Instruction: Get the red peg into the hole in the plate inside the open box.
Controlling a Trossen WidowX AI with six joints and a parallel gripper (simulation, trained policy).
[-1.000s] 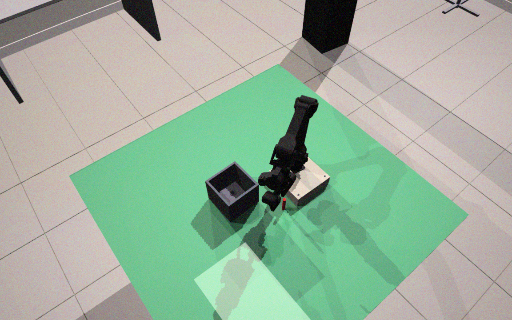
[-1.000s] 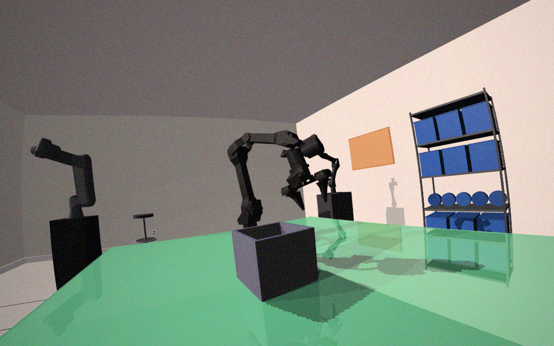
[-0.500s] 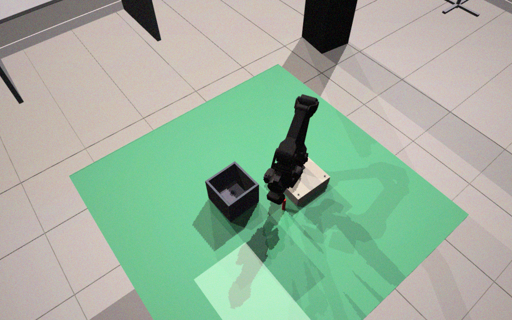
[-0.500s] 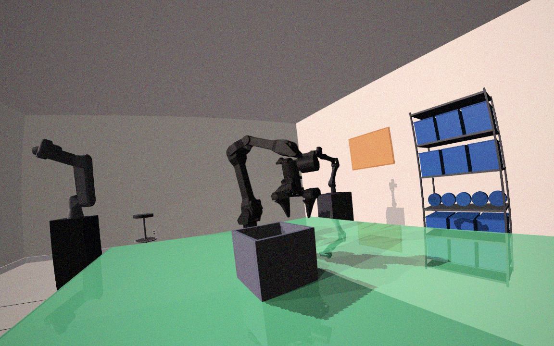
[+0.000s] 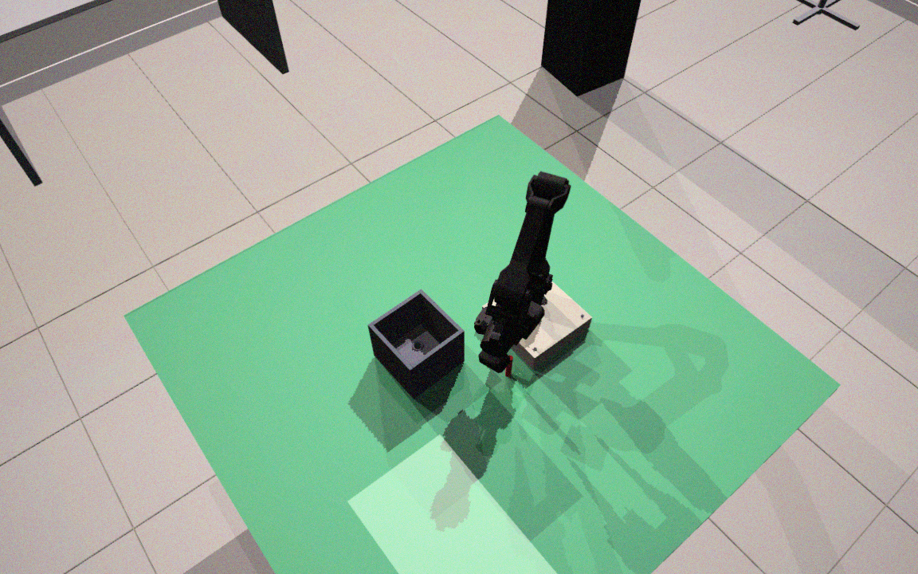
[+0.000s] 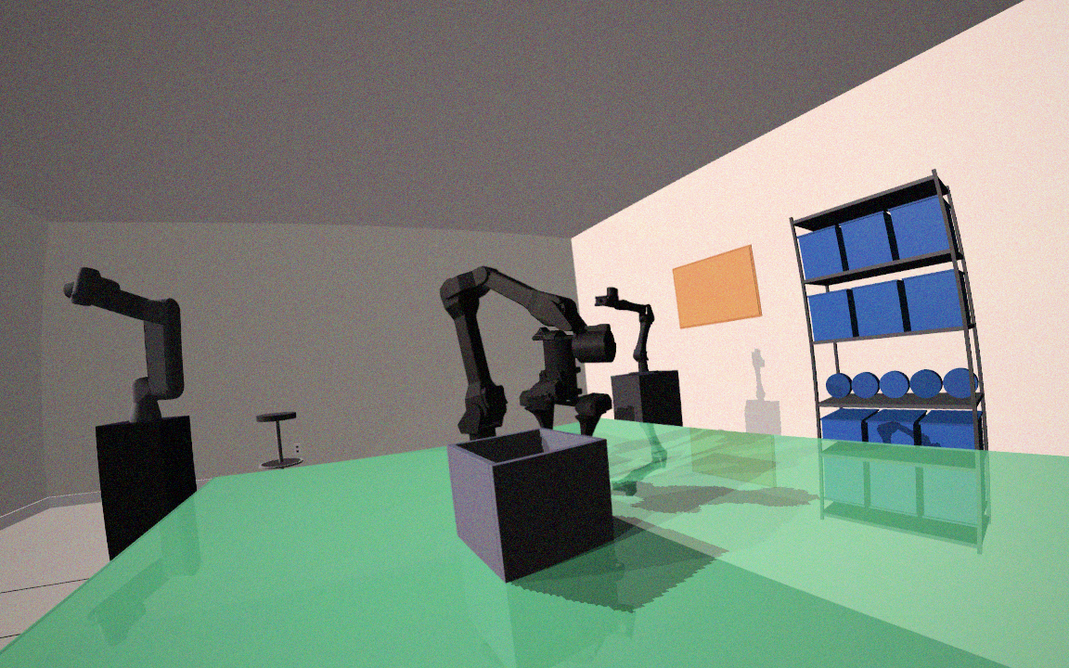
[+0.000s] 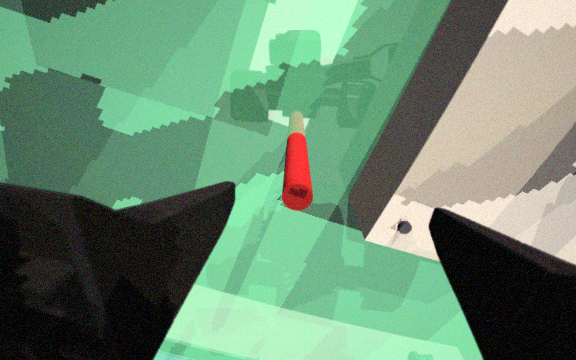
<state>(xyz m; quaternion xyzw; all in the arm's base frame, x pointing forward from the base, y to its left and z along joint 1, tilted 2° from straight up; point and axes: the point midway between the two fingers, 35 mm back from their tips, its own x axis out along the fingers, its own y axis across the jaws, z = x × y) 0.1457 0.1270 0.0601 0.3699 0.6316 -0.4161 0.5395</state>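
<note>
Now: the red peg 1 cm ahead of my gripper tip, 1 cm to the left of it and 4 cm below it. Also, from my gripper tip: grey plate 18 cm ahead, 15 cm to the right, 4 cm below.
</note>
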